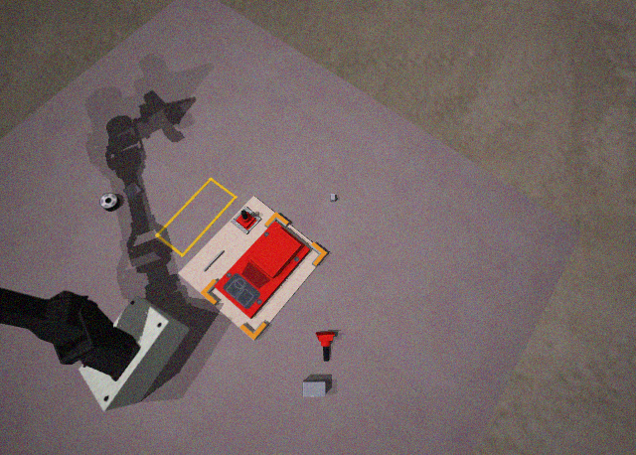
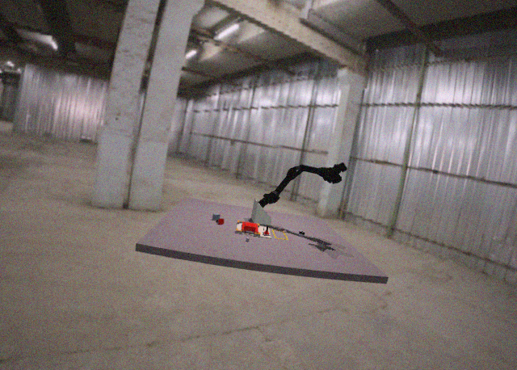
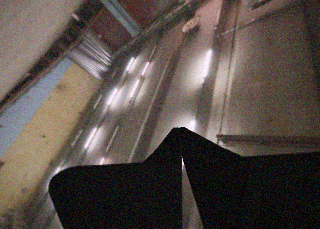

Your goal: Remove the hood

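Right now my gripper tip is 52 cm to the left of the hood, 47 cm above it and 2 cm short of it.
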